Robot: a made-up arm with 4 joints. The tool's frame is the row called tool.
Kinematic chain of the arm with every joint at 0, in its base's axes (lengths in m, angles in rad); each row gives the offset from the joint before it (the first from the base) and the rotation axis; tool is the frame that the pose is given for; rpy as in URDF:
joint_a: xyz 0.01 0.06 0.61 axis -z
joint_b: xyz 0 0.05 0.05 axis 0.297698 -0.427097 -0.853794
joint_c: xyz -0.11 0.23 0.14 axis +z
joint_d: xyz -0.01 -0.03 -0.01 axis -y
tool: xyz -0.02 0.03 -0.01 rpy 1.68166 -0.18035 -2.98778
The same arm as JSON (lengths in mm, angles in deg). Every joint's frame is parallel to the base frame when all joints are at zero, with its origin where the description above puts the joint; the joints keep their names.
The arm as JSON. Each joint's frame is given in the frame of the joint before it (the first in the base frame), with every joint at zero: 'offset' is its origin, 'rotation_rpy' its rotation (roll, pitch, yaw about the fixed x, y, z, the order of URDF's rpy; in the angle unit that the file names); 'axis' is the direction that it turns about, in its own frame. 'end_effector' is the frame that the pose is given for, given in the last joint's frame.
{"length_unit": "mm", "angle_unit": "deg", "chain": [{"id": "joint_a", "offset": [10.0, 60.0, 610.0], "rotation_rpy": [0.0, 0.0, 0.0], "axis": "-z"}, {"id": "joint_b", "offset": [0.0, 50.0, 50.0], "rotation_rpy": [0.0, 0.0, 0.0], "axis": [0.297698, -0.427097, -0.853794]}, {"id": "joint_c", "offset": [-110.0, 230.0, 140.0], "rotation_rpy": [0.0, 0.0, 0.0], "axis": "+z"}, {"id": "joint_d", "offset": [-10.0, -30.0, -10.0], "rotation_rpy": [0.0, 0.0, 0.0], "axis": "-y"}], "end_effector": {"offset": [-20.0, 30.0, -10.0], "rotation_rpy": [96.35, -10.33, -171.19]}}
